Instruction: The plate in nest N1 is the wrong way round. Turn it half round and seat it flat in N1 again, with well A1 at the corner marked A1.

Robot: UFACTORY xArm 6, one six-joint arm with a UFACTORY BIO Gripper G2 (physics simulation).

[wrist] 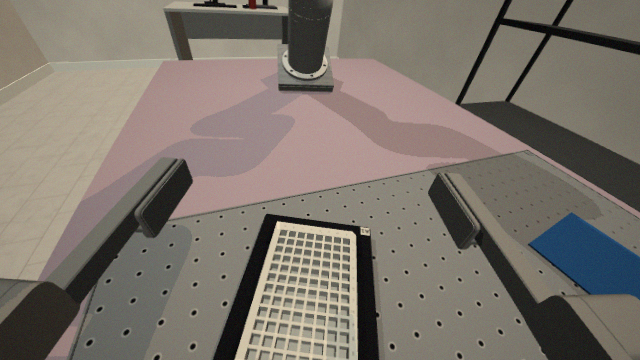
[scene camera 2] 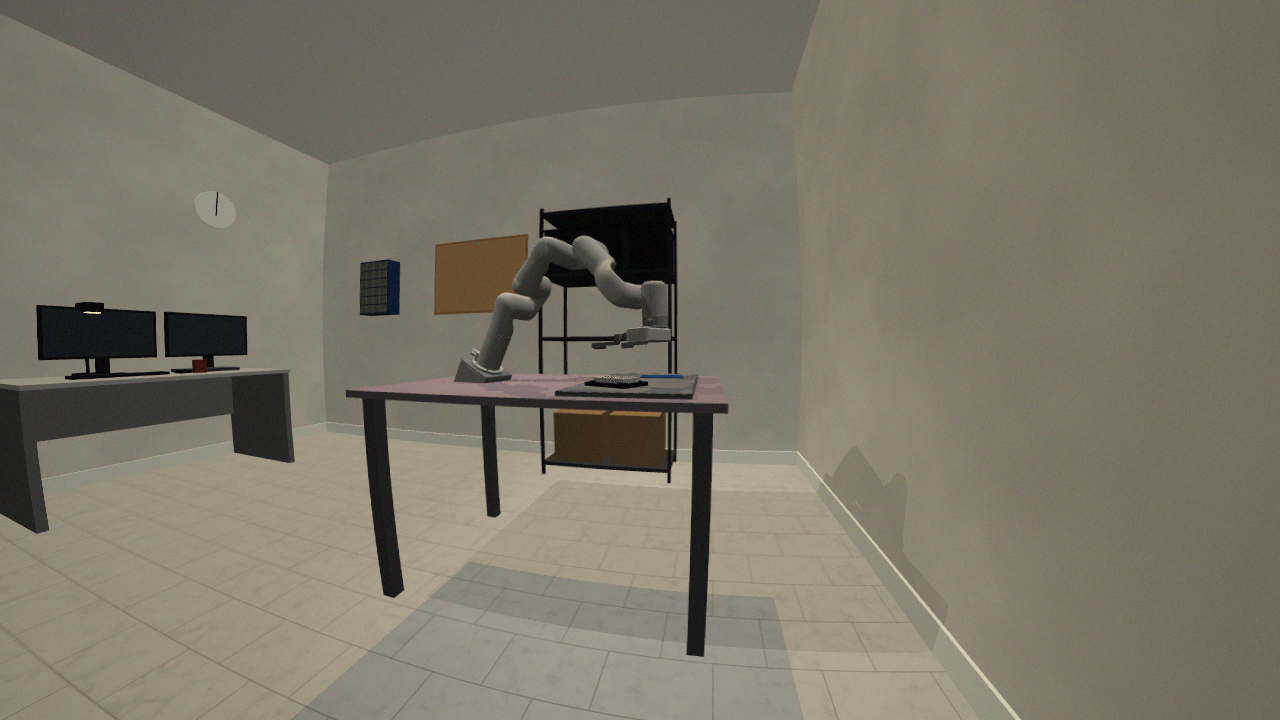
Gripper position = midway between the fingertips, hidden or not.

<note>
In view: my gripper [scene camera 2: 608, 345] and a white well plate [wrist: 307, 292].
My gripper is seen too in the wrist view [wrist: 314, 176].
</note>
